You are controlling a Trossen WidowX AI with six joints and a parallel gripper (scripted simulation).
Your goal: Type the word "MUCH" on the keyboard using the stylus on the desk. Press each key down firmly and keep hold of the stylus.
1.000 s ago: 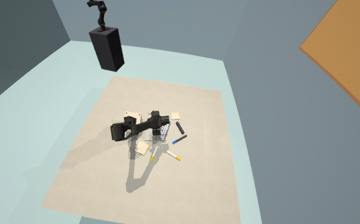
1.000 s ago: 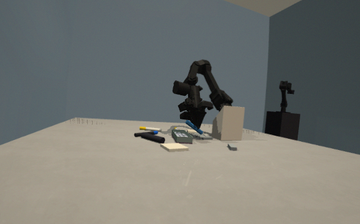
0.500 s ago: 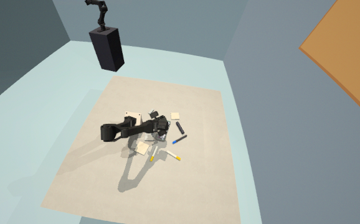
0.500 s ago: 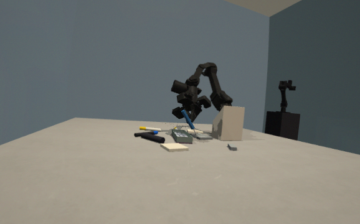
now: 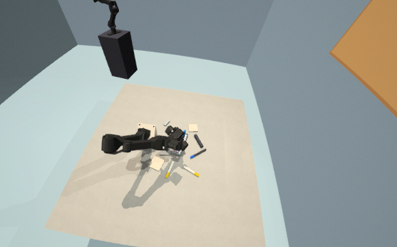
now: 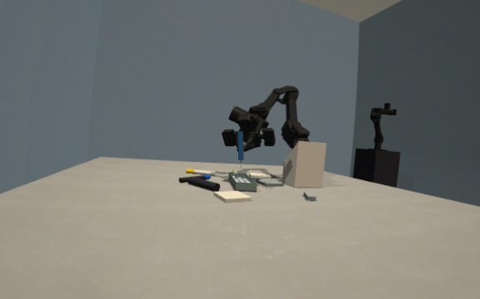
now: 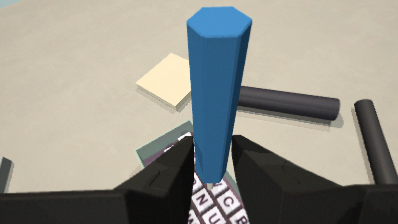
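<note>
Now: the black pen 120 mm ahead of my gripper tip, 70 mm to the right of it and 110 mm below it. Also, from my gripper tip: black cylinder 120 mm ahead, 50 mm to the left, 100 mm below; notepad 50 mm ahead, 160 mm to the left, 110 mm below; blue hexagonal stylus 20 mm below.
</note>
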